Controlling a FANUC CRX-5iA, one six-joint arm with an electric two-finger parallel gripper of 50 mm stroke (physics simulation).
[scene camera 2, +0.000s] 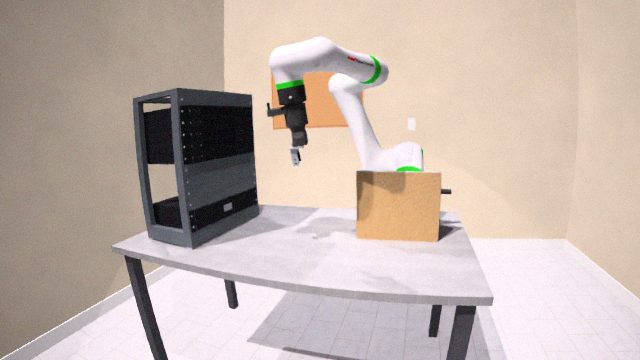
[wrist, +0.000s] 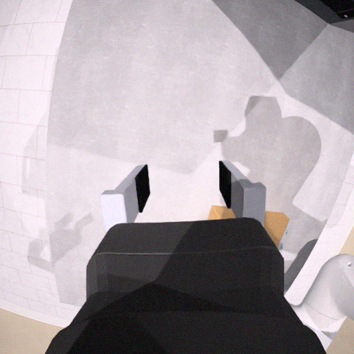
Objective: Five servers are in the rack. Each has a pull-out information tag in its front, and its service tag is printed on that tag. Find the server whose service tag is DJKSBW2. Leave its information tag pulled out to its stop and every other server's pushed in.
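Pixels of known places: gripper, fingertip midpoint: [scene camera 2: 297,163]; arm's base, origin of the base link: [scene camera 2: 408,193].
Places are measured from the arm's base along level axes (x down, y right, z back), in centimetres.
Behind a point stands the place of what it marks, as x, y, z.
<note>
The grey rack [scene camera 2: 185,200] {-3.4, -35.2, -80.7} stands at the left of the table in the scene view. Black servers [scene camera 2: 220,132] {-27.6, -13.5, -76.0} fill its upper part, and their separate fronts are hard to tell apart. A black unit [scene camera 2: 212,214] {5.9, -21.4, -78.5} with a small light label sits near the bottom. No information tag or printed service tag can be made out. A dark corner [wrist: 345,6] of the rack shows at the top right of the wrist view. My gripper [scene camera 2: 296,159] {-15.5, -24.7, -38.5} [wrist: 183,177] is open and empty, fingers pointing down, in the air to the right of the rack and above the table.
The grey table [scene camera 2: 310,260] {16.7, -32.4, -33.0} [wrist: 125,100] bears the rack and a wooden box [scene camera 2: 398,207] {3.2, -10.3, -4.0} at the right. The white arm [scene camera 2: 355,120] {-29.9, 9.5, -22.6} rises behind the box. An orange-brown board [scene camera 2: 325,102] is on the back wall behind the arm. Arm shadows fall on the table.
</note>
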